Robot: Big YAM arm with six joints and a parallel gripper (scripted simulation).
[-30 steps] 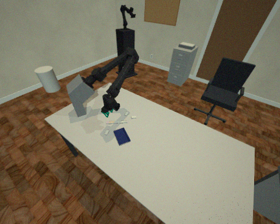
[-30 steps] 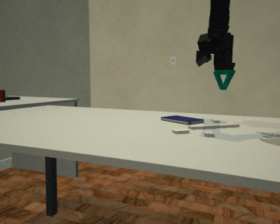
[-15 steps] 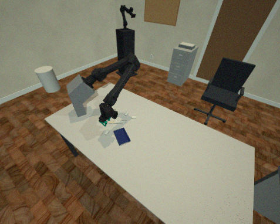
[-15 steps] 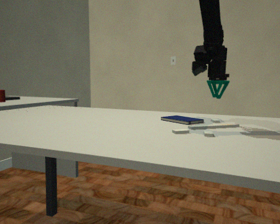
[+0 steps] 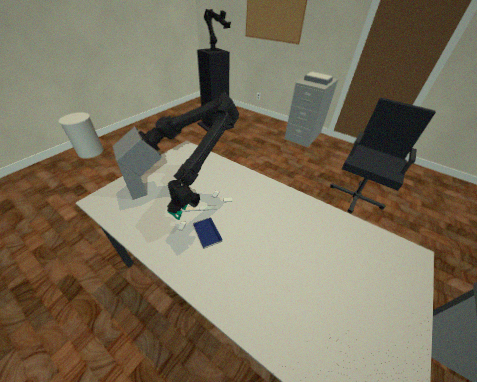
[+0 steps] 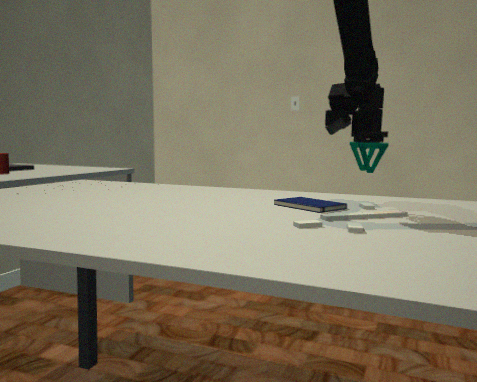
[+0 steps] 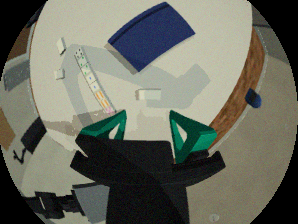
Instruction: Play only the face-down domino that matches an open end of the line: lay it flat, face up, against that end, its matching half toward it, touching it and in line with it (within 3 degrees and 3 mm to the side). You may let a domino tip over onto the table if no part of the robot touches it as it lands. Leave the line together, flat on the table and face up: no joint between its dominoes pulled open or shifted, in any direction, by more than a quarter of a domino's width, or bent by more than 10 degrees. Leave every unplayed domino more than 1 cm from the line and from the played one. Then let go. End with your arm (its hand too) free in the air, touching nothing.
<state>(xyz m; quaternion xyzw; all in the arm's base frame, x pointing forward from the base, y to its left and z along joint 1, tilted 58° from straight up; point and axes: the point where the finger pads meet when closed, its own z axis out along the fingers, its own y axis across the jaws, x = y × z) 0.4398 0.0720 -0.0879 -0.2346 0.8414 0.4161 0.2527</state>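
Now: the white domino 1 cm to the right of my hand and 10 cm below it. Round my hand: book: 11 cm ahead, 8 cm to the left, 9 cm below.
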